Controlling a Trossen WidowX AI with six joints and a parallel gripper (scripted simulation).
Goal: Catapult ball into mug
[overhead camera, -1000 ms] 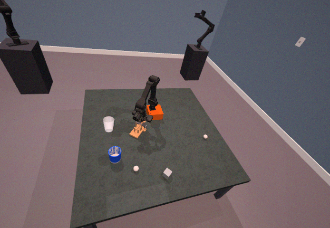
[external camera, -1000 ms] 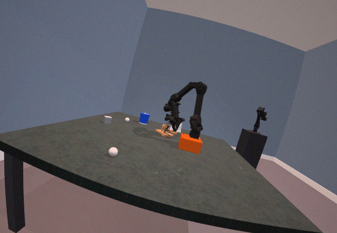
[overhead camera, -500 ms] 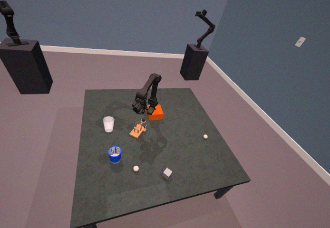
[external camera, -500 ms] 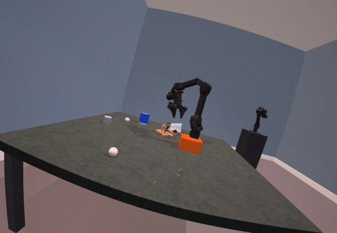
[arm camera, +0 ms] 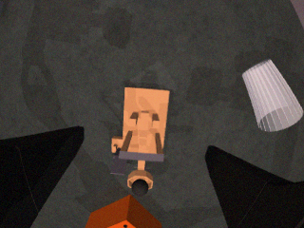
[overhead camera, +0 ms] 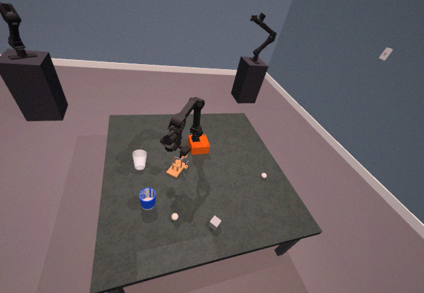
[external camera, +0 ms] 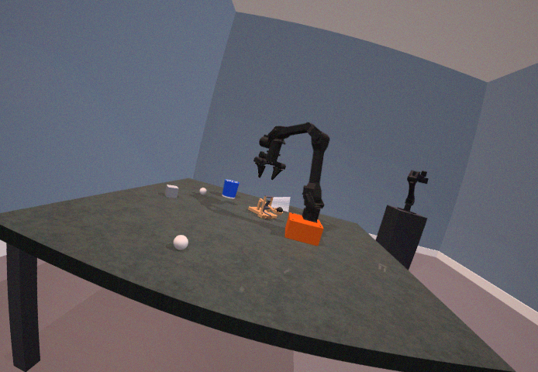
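Now: the black ball 11 cm behind my gripper tip, 10 cm to the left of it and 12 cm below it. From my gripper tip the other things lie so: blue mug 21 cm ahead, 18 cm to the right, 16 cm below; grey cube 42 cm ahead, 18 cm to the left, 16 cm below; wooden catapult 5 cm behind, 7 cm to the left, 13 cm below.
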